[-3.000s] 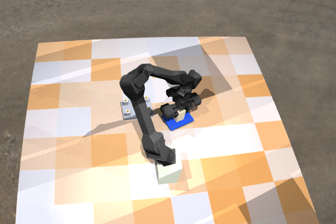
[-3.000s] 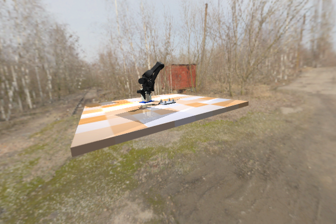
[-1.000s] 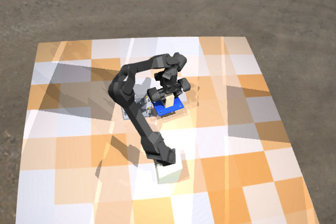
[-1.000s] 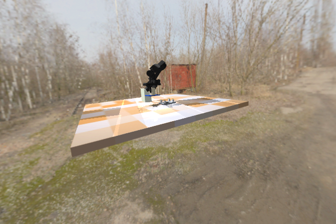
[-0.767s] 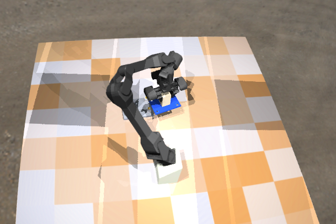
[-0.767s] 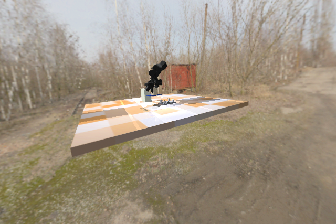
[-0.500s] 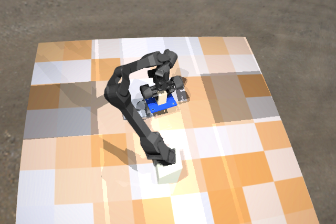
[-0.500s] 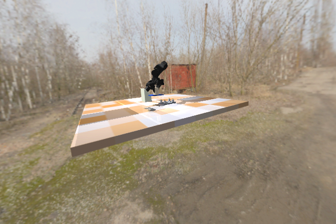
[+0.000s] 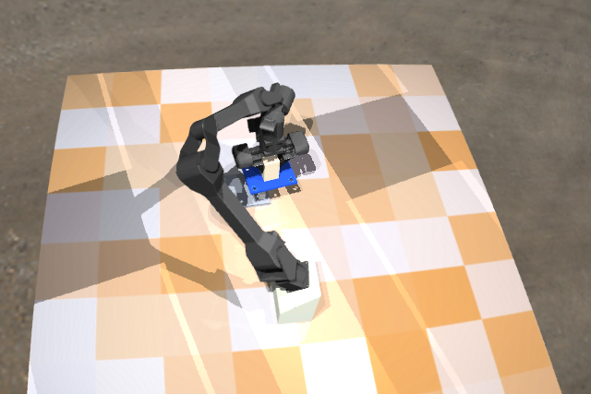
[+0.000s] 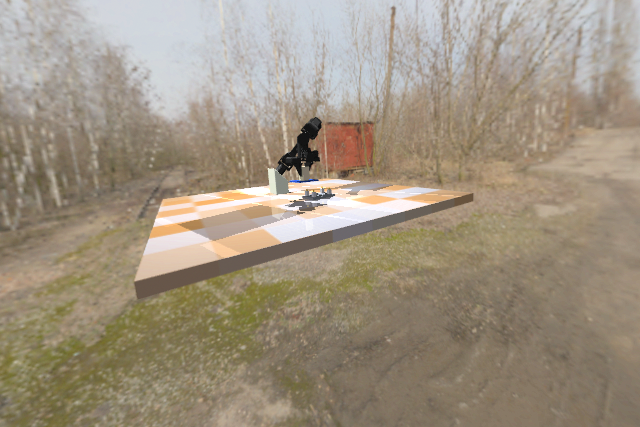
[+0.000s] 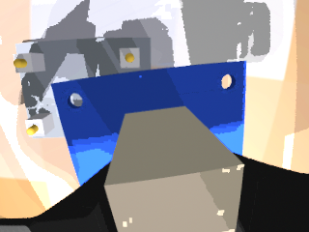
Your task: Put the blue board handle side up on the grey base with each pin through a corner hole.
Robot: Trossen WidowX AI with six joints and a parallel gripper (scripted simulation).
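My gripper tip is 110 mm above the grey base, 70 mm to the right of it and 10 mm short of it. The rest, counted from my gripper tip: flat blue board: 10 mm below.
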